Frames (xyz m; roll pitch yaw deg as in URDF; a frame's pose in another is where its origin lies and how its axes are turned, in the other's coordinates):
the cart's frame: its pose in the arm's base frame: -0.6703 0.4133 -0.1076 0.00 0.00 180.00
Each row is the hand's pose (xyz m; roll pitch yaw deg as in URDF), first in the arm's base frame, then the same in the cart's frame.
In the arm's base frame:
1: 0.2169 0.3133 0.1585 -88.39 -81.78 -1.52
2: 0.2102 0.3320 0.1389 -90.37 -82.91 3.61
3: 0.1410 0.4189 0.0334 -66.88 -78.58 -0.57
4: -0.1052 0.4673 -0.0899 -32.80 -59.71 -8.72
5: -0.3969 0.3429 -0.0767 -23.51 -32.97 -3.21
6: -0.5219 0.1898 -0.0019 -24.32 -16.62 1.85
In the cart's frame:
1: -0.8872 0.1000 0.2661 -88.39 -81.78 178.48
2: -0.8805 0.0813 0.2465 -90.37 -82.91 -176.39
3: -0.8113 -0.0056 0.1410 -66.88 -78.58 179.43
4: -0.5651 -0.0540 0.0177 -32.80 -59.71 171.28
5: -0.2734 0.0704 0.0309 -23.51 -32.97 176.79
6: -0.1484 0.2235 0.1057 -24.32 -16.62 -178.15

